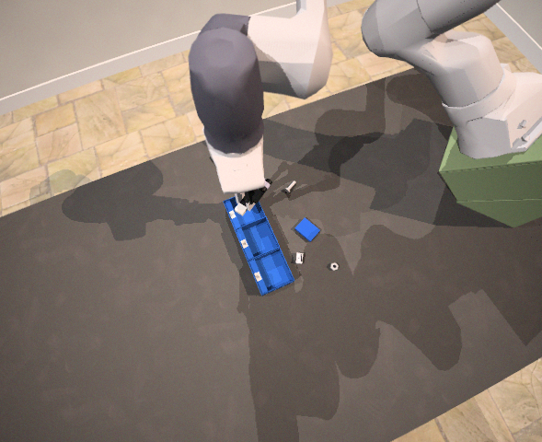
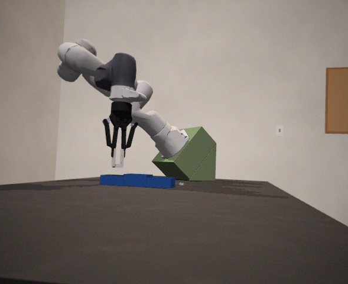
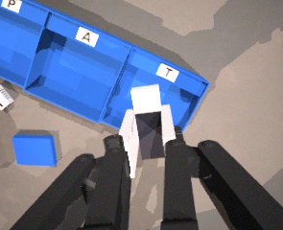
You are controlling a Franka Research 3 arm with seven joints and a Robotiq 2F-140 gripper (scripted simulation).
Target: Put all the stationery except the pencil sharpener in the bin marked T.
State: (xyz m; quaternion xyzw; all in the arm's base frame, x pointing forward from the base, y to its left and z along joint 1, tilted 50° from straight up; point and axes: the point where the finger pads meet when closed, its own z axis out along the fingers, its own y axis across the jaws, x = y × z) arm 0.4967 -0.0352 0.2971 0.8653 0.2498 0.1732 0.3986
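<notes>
Right now the black-and-white block is 30 mm below my hand and 10 mm ahead of it. From my hand the other things lie so: white bolt (130 mm behind, 90 mm below, 10 mm to the left); blue bin (80 mm to the left, 80 mm below, 30 mm ahead); flat blue block (130 mm to the left, 90 mm below, 90 mm behind).
</notes>
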